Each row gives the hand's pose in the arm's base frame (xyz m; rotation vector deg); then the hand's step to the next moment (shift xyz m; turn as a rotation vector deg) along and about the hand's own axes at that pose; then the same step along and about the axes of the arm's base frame.
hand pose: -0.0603 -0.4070 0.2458 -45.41 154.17 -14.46
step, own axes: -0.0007 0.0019 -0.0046 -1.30 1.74 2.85
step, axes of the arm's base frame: -0.0020 0.0023 0.0040 1.18 1.94 -2.77
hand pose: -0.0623 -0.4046 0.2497 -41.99 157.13 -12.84
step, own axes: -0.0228 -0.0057 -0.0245 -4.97 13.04 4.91
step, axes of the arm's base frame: 0.0137 0.0085 0.0299 -0.35 13.35 -6.36
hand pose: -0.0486 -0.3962 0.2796 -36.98 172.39 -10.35
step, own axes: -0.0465 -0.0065 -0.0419 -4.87 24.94 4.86
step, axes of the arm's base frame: 0.0415 0.0175 0.0439 -5.26 24.09 -7.82
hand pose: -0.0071 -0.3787 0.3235 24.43 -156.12 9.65
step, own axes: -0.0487 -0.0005 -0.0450 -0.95 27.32 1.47
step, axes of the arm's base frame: 0.0588 0.0205 0.0229 -8.31 25.87 -3.33
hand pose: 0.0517 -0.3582 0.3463 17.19 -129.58 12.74
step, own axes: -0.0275 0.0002 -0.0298 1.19 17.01 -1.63
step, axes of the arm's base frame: 0.0388 0.0117 -0.0017 -4.47 16.51 0.93
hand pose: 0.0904 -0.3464 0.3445 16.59 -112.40 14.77
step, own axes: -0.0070 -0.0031 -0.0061 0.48 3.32 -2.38
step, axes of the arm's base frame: 0.0090 -0.0005 -0.0039 0.82 3.84 1.22
